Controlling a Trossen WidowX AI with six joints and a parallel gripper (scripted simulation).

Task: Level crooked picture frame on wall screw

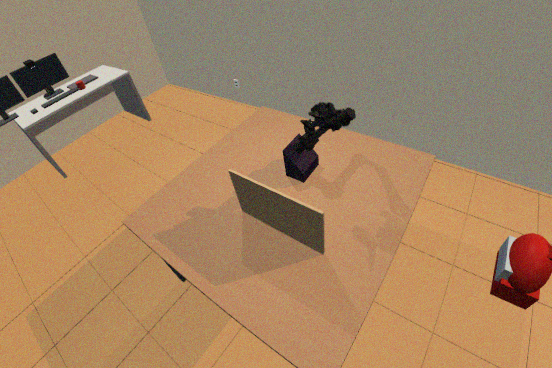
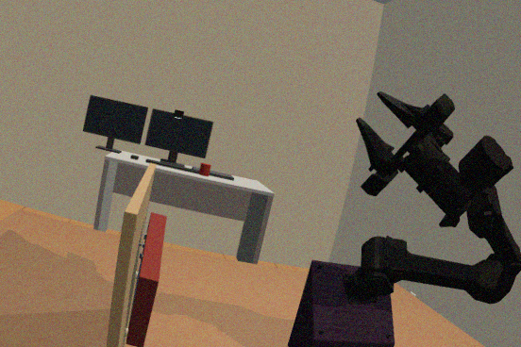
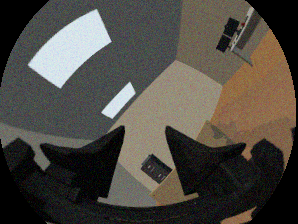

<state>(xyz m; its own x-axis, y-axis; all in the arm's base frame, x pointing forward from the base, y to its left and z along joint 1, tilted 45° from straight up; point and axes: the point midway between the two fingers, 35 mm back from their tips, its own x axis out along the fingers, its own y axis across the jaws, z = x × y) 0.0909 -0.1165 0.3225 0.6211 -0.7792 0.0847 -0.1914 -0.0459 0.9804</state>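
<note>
The picture frame is 310 mm below my gripper tip, 270 mm ahead of it and 40 mm to the right of it. Also, from my gripper tip: wooden wall board 320 mm below, 280 mm ahead, 30 mm to the right.
</note>
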